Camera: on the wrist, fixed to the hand. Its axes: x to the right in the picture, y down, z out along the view.
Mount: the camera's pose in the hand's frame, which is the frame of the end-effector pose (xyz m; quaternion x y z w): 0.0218 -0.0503 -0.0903 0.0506 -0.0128 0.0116 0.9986
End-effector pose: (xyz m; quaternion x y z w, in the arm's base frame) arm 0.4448 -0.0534 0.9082 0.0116 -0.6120 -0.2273 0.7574
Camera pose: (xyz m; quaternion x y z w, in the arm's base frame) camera 0.5156 -0.1298 0.8908 0.0399 -0.6325 -0.1874 0.7505
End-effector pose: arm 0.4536 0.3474 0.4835 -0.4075 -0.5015 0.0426 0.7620
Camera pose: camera 0.5192 0.2721 0.5179 -0.3736 -0.5036 0.0820 0.7746
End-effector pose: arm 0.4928 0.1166 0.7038 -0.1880 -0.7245 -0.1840 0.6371
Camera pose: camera 0.5419 0.0284 0.7350 -0.1663 -0.7387 -0.1373 0.6386
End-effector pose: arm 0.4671 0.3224 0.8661 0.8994 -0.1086 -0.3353 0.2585
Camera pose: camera 0.5441 0.3922 0.8850 0.9057 -0.1392 -0.3378 0.2151
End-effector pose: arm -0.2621 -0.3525 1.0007 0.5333 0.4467 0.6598 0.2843
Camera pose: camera -0.3595 -0.3377 0.9627 0.5605 0.4696 0.6327 0.2550
